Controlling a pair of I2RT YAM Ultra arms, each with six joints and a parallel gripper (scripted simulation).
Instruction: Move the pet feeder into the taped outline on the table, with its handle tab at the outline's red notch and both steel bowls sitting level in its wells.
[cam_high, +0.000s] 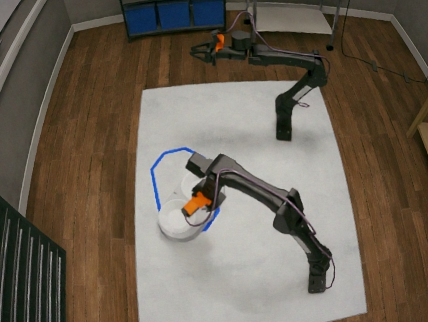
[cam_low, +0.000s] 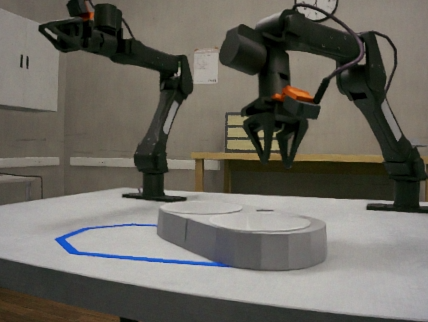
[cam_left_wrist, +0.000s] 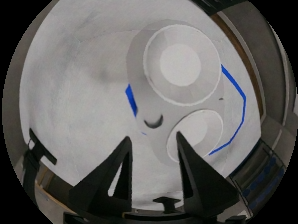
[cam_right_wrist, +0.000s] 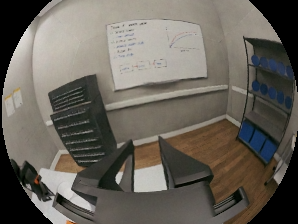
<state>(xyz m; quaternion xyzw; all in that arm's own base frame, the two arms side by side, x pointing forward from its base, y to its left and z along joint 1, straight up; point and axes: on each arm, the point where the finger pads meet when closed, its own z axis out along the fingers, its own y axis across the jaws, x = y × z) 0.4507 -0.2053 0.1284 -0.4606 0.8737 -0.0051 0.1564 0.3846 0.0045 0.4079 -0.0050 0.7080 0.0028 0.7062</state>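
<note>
Right now my right hand is 440 mm to the right of the grey pet feeder, 380 mm above it and 70 mm short of it. Round my right hand: blue tape outline (410 mm below, 360 mm to the left, 90 mm ahead); steel bowl (490 mm to the left, 380 mm below, 130 mm ahead).
Right now the grey pet feeder is 4 cm ahead of my left hand, 6 cm to the right of it and 11 cm below it. The rest, counted from my left hand: blue tape outline 7 cm ahead, 14 cm to the right, 13 cm below; then steel bowl 10 cm ahead, 1 cm to the right, 10 cm below.
</note>
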